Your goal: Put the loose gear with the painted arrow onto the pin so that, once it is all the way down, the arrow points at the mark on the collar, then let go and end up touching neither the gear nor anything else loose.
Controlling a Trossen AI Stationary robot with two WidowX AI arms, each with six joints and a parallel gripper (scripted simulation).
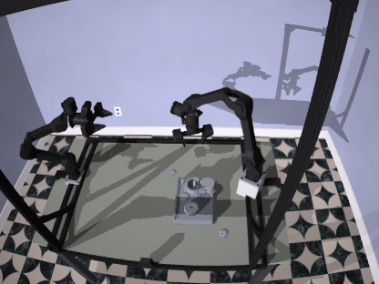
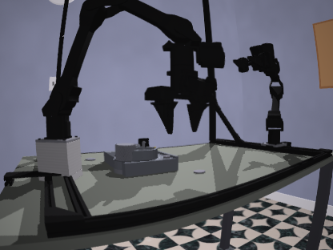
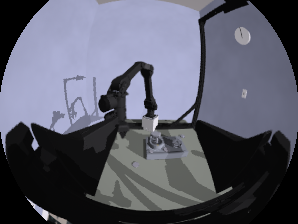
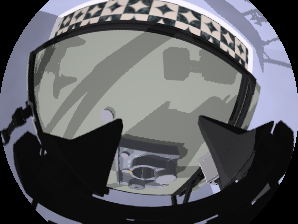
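Right now the light grey toothed gear is 320 mm behind my right hand, 110 mm below it and 10 mm to the right of it.
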